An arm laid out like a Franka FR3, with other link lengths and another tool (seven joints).
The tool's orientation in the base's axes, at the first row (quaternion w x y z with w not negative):
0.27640, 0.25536, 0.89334, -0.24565
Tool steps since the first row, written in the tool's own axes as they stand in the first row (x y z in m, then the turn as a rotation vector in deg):
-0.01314, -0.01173, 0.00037, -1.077, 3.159, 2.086
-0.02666, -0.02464, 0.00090, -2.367, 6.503, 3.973
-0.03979, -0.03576, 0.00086, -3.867, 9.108, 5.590
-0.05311, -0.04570, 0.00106, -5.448, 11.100, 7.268
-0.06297, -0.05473, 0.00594, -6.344, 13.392, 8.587
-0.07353, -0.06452, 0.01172, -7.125, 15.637, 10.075
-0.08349, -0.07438, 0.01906, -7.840, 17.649, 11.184
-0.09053, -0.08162, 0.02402, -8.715, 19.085, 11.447
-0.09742, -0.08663, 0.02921, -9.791, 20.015, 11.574
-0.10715, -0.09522, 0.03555, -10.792, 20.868, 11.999
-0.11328, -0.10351, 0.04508, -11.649, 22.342, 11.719
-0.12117, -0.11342, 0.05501, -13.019, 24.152, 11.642
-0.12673, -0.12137, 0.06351, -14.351, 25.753, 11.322
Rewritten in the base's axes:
0.00261, -0.01321, 0.01136, 3.411, 0.811, -1.789
0.00485, -0.02752, 0.02319, 7.010, 1.807, -3.357
0.00767, -0.04003, 0.03466, 10.223, 2.339, -4.378
0.01140, -0.05186, 0.04573, 13.154, 2.351, -5.211
0.01492, -0.06461, 0.05098, 15.639, 3.015, -6.297
0.01882, -0.07868, 0.05623, 18.076, 3.583, -7.563
0.02283, -0.09351, 0.06000, 20.188, 4.218, -8.525
0.02542, -0.10407, 0.06291, 21.763, 4.860, -8.602
0.02930, -0.11304, 0.06490, 23.131, 5.138, -8.304
0.03353, -0.12627, 0.06888, 24.510, 5.210, -8.247
0.03652, -0.13997, 0.06822, 25.894, 6.201, -7.952
0.03997, -0.15568, 0.06884, 27.919, 7.162, -7.586
0.04238, -0.16834, 0.06848, 29.704, 8.120, -7.006

